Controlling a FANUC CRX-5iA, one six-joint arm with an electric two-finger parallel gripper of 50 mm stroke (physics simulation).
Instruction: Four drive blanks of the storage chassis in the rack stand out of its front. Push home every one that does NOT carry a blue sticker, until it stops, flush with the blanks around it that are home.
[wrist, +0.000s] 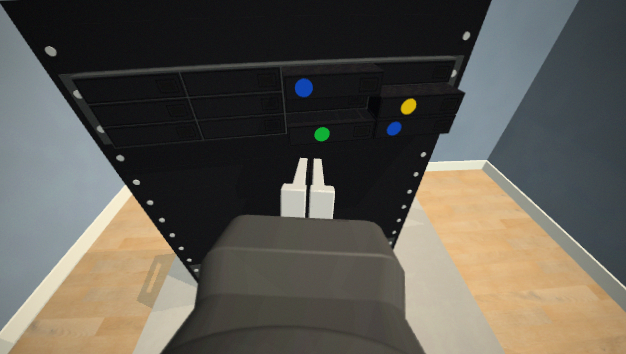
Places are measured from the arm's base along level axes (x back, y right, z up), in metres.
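Pixels of known places: gripper, fingertip midpoint: (309, 172).
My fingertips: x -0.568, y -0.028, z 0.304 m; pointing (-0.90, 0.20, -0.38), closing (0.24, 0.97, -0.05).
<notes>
Behind a point stands the place of what it marks.
The storage chassis (175, 71) @(x -0.723, y -0.144, z 0.344 m) has three rows of black drive blanks in four columns. In the third column, a top blank with a blue sticker (335, 87) @(x -0.675, y 0.023, z 0.329 m) and a bottom blank with a green sticker (345, 133) @(x -0.674, y 0.039, z 0.272 m) stand out. In the right column, a middle blank with a yellow sticker (430, 105) @(x -0.668, y 0.144, z 0.301 m) and a bottom blank with a blue sticker (419, 127) @(x -0.668, y 0.139, z 0.272 m) stand out. The blanks of the two left columns look flush. My gripper (309, 172) @(x -0.568, y -0.028, z 0.304 m) is shut and empty, its tips below the green-stickered blank in the view; the gap to the rack front cannot be judged.
The black rack (250, 30) @(x -0.730, y -0.058, z 0.378 m) has flat panels above and below the chassis and round pale screws along both side edges. It stands on a grey floor area (435, 280) @(x -0.639, y 0.322, z -0.180 m), with wooden floor (520, 240) on both sides. Blue-grey walls (45, 125) stand behind and beside it.
</notes>
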